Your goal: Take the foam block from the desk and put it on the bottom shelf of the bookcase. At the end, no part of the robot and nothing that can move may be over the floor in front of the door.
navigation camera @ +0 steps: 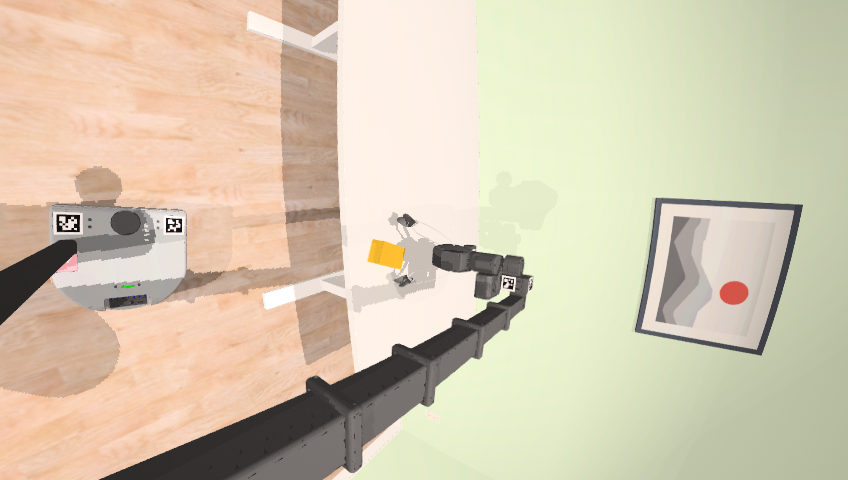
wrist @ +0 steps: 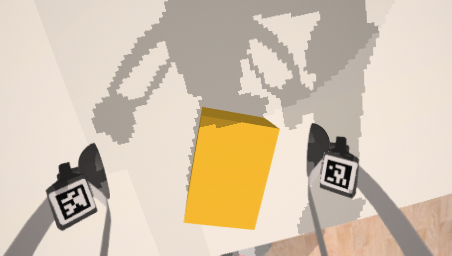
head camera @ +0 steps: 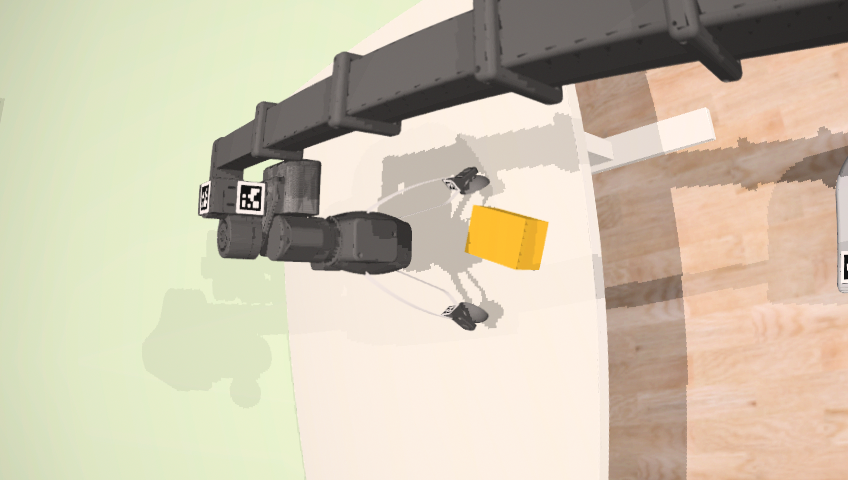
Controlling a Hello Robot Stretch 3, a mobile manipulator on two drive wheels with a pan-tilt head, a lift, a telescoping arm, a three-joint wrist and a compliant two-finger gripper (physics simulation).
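Seen in the pictures: gripper, fingertip midpoint: (navigation camera: 397,249) (wrist: 208,152) (head camera: 484,249); robot's base, origin of the base link: (navigation camera: 126,221).
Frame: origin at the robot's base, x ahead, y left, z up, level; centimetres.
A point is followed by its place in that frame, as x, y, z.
The yellow foam block (head camera: 496,236) @(-3.7, -54.0, 76.5) (navigation camera: 386,254) @(-3.3, -51.8, 76.5) (wrist: 230,175) @(-3.8, -54.7, 76.5) lies on the white desk (head camera: 446,404) @(20.1, -67.0, 72.0) (navigation camera: 410,118) @(37.3, -62.8, 72.0) (wrist: 410,125) @(-23.7, -56.1, 72.0), near its floor-side edge. My gripper (head camera: 474,248) @(-2.3, -56.6, 76.0) (navigation camera: 405,250) @(-2.3, -56.6, 76.0) (wrist: 208,152) @(-2.3, -56.6, 76.0) is open, its fingers wide apart, with nothing held. It hangs above the desk, its fingertips apart from their shadows. In the wrist view the block shows between the two fingertips, closer to the right one, with a gap on each side. In the head view the block lies mostly beyond the fingertip line, toward the floor side. The bookcase and the door do not show.
The extended arm (head camera: 416,83) @(-9.0, -27.3, 110.8) (navigation camera: 416,362) @(-8.4, -21.0, 109.9) crosses above the desk. A green wall (head camera: 119,208) @(-10.2, -126.6, 111.5) (navigation camera: 565,118) @(53.3, -116.0, 109.5) runs behind the desk, with a framed picture (navigation camera: 714,279) @(-5.9, -123.5, 167.5). White desk feet (head camera: 684,129) (navigation camera: 279,296) stand on the wooden floor. My base (navigation camera: 160,261) @(-11.8, -9.1, 15.9) stands on the floor, apart from the desk.
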